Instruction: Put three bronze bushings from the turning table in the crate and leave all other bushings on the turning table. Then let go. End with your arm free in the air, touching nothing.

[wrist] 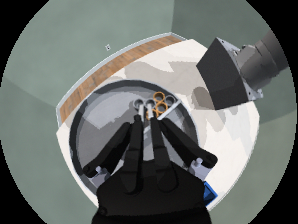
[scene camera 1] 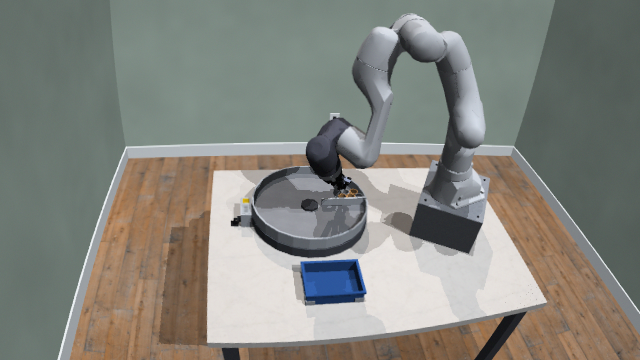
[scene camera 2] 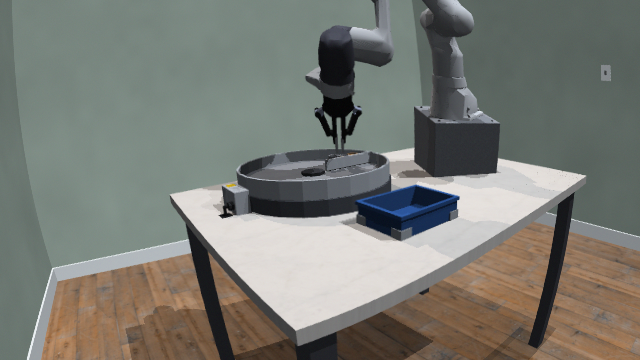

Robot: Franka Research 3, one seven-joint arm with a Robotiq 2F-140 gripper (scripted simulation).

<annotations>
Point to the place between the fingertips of the gripper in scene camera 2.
339,149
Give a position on a blue crate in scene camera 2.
390,219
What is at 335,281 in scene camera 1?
A blue crate.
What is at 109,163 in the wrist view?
The gripper.
</annotations>
